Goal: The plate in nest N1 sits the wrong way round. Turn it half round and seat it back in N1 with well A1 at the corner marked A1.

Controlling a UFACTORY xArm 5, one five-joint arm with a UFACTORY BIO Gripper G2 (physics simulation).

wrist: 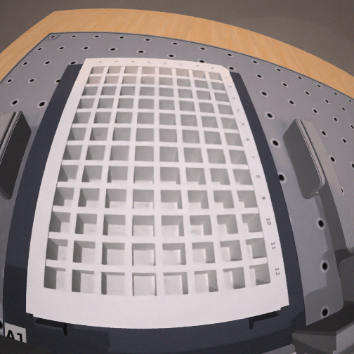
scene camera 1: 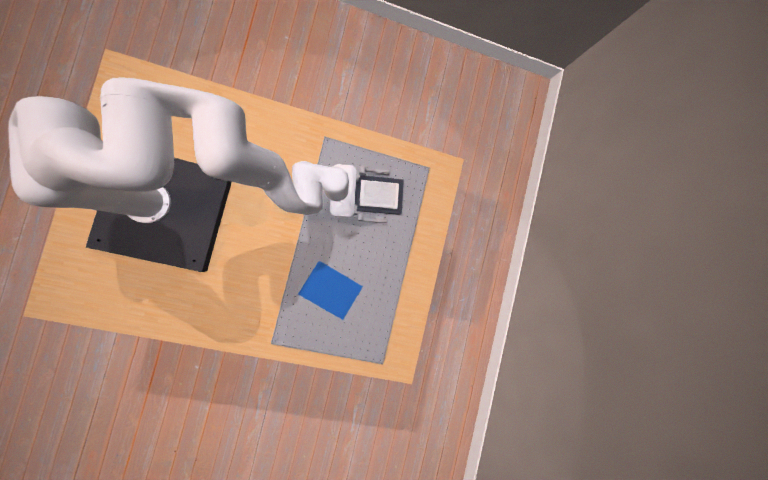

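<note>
A white plate (scene camera 1: 378, 194) (wrist: 157, 160) with square wells lies in the dark nest (scene camera 1: 400, 196) (wrist: 29, 200). In the wrist view the numbers run down its right side, with 12 at the near end; the letters along the far edge are too small to read. The nest's label A1 (wrist: 15, 334) is at the near left corner, partly cut off by the view's edge. My gripper (scene camera 1: 373, 194) (wrist: 160, 156) is open. Its fingers stand on both long sides of the plate and nest, with a gap on each side, touching neither. Their height is hard to tell.
The nest stands on a grey perforated board (scene camera 1: 368, 254) (wrist: 295, 102) on the wooden table (scene camera 1: 438, 226) (wrist: 150, 22). A blue rectangle (scene camera 1: 330, 290) lies on the board, apart from the nest. The arm's black base plate (scene camera 1: 186, 226) is at the left.
</note>
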